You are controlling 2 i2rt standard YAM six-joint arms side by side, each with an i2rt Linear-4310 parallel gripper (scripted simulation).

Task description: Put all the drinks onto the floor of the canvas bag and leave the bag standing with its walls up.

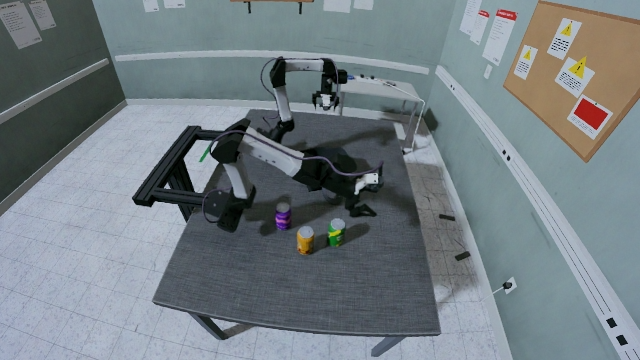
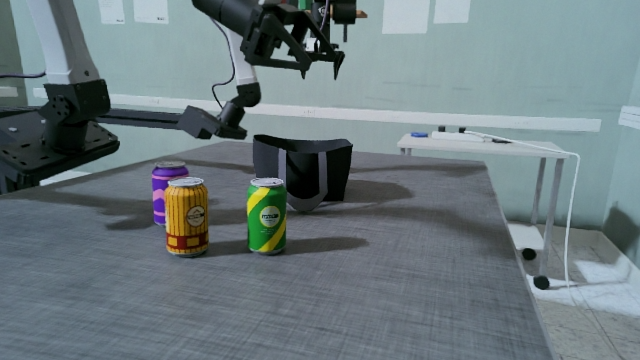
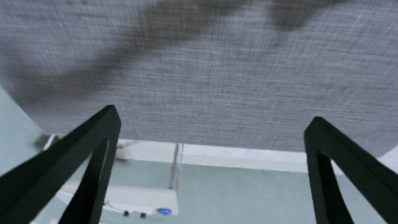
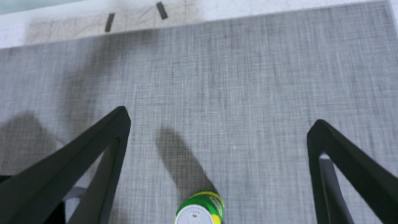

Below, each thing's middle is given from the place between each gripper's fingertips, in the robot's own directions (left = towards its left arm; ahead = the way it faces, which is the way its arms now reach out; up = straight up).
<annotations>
I see the orange can (image 2: pixel 186 199) 260 mm below my right hand (image 2: pixel 323 62), 220 mm behind it and 30 mm to the right of it. Also, from my right hand: purple can (image 2: pixel 164 171) (340 mm behind, 260 mm below, 70 mm to the left).
Now: left hand 560 mm to the left of the purple can, 230 mm above it and 50 mm past it. The rest, counted from my left hand: orange can (660 mm to the right, 230 mm below, 70 mm ahead).
</annotations>
